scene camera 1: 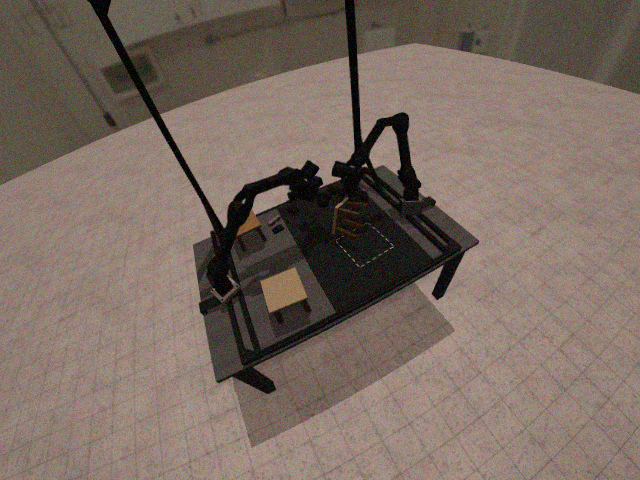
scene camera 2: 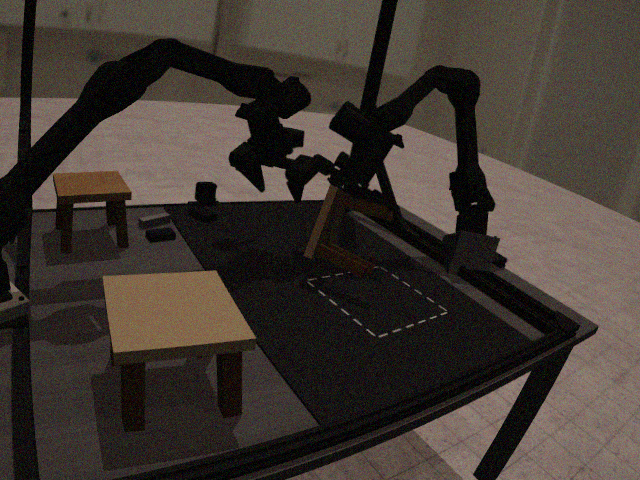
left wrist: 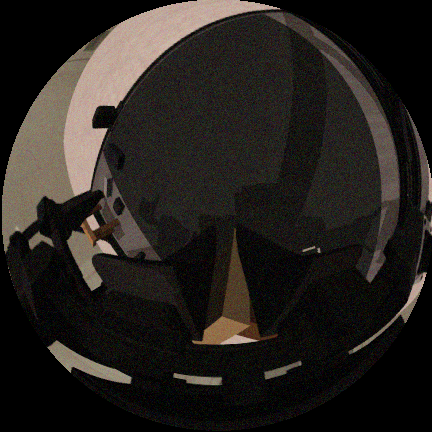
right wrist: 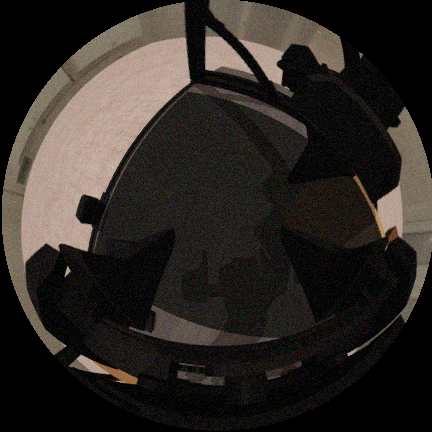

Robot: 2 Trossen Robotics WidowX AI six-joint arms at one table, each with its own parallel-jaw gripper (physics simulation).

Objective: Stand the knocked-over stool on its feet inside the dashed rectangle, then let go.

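Observation:
The knocked-over stool is on its side on the dark mat, its seat steep and leaning, its legs pointing right in the scene views. Its lower legs reach the far-left edge of the dashed rectangle. My left gripper is shut on the upper edge of the stool's seat; the fingers stand close together with the seat board between them. My right gripper is open and empty, left of the seat and above the mat.
A pale stool stands upright at the front left. An orange stool stands at the back left. Near it lie a grey block and a black block. A dark knob-like object stands at the back edge.

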